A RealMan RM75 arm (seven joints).
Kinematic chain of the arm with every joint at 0, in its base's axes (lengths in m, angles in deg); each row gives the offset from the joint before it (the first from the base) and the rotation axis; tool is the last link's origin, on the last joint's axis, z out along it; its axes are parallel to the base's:
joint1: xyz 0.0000 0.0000 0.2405 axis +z
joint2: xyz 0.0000 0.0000 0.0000 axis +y
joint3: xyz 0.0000 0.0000 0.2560 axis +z
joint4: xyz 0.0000 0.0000 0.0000 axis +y
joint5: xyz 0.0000 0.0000 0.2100 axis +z
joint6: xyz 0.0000 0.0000 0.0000 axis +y
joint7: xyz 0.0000 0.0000 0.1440 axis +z
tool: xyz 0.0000 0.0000 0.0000
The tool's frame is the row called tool.
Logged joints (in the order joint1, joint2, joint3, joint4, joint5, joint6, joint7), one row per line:
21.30 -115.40 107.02 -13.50 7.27 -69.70 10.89
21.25 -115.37 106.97 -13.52 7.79 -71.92 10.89
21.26 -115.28 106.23 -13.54 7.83 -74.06 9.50
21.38 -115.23 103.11 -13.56 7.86 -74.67 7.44
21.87 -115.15 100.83 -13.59 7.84 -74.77 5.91
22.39 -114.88 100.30 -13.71 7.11 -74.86 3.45
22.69 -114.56 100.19 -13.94 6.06 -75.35 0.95
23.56 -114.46 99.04 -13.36 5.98 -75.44 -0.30
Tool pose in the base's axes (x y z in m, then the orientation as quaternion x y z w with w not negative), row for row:
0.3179 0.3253 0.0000 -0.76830 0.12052 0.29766 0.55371
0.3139 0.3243 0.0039 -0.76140 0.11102 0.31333 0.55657
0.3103 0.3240 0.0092 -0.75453 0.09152 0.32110 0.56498
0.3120 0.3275 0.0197 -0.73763 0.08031 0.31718 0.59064
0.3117 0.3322 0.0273 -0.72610 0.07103 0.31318 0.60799
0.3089 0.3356 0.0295 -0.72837 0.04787 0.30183 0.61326
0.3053 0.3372 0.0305 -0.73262 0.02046 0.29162 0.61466
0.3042 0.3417 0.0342 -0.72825 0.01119 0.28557 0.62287
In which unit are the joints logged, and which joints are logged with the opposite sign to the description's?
The joints are logged in degrees. Opposite sign: joint2, joint3.
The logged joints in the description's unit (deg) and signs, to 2 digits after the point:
21.30 115.40 -107.02 -13.50 7.27 -69.70 10.89
21.25 115.37 -106.97 -13.52 7.79 -71.92 10.89
21.26 115.28 -106.23 -13.54 7.83 -74.06 9.50
21.38 115.23 -103.11 -13.56 7.86 -74.67 7.44
21.87 115.15 -100.83 -13.59 7.84 -74.77 5.91
22.39 114.88 -100.30 -13.71 7.11 -74.86 3.45
22.69 114.56 -100.19 -13.94 6.06 -75.35 0.95
23.56 114.46 -99.04 -13.36 5.98 -75.44 -0.30

